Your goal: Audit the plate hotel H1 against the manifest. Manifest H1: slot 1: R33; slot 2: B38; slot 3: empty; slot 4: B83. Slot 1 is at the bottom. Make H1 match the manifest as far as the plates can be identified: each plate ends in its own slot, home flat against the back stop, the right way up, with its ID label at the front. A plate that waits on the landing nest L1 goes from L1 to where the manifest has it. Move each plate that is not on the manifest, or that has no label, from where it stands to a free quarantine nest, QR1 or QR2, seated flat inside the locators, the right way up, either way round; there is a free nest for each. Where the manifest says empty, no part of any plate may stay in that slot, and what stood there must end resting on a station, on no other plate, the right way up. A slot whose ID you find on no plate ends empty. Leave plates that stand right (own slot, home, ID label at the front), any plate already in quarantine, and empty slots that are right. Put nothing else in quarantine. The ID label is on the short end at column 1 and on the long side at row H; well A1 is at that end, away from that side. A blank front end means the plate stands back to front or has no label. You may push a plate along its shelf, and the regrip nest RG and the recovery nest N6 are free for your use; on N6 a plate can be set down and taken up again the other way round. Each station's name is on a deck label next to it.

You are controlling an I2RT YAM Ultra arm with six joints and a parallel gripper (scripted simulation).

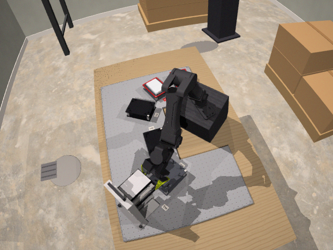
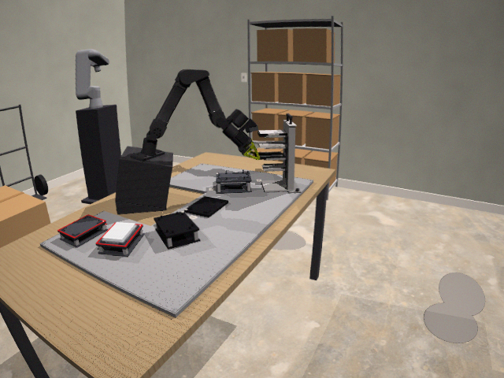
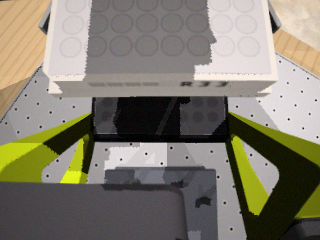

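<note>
The dark well plate is 5 cm ahead of my hand and 2 cm to the left of it. From my hand the other things lie so: hotel upright post: 14 cm ahead, 5 cm to the left; then H1 deck label: 16 cm below, 10 cm to the left, 2 cm behind; then regrip nest: 11 cm behind, 10 cm below, 4 cm to the right.
</note>
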